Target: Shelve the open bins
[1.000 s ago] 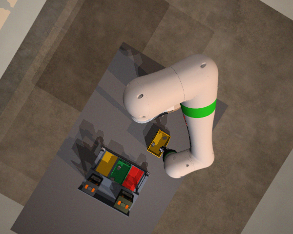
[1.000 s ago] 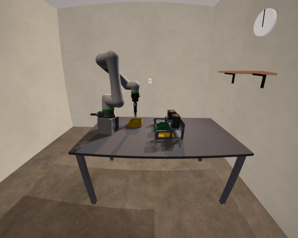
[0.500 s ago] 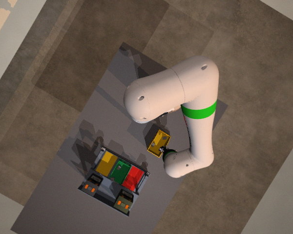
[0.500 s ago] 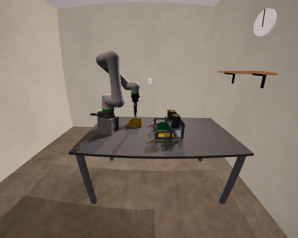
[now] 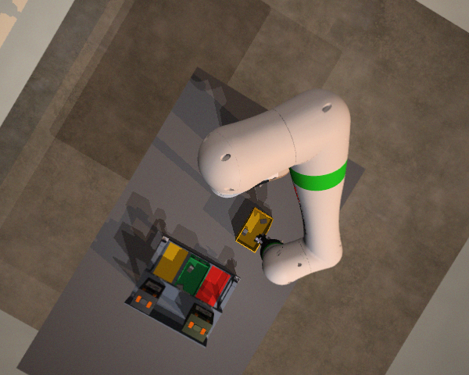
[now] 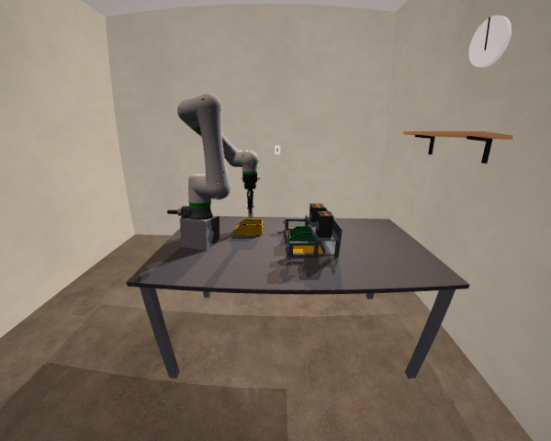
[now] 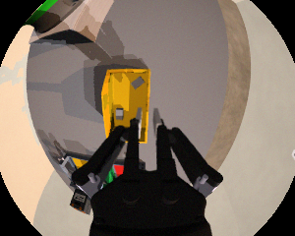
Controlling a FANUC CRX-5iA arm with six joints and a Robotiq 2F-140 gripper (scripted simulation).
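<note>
Now: the yellow bin 80 mm below my hand, 50 mm to the right of it and 10 mm behind it. The rest, counted from my hand: green bin 290 mm ahead, 240 mm to the right, 80 mm below; then yellow-marked place 360 mm to the right, 270 mm ahead, 110 mm below; then red mark 310 mm ahead, 140 mm to the right, 110 mm below.
</note>
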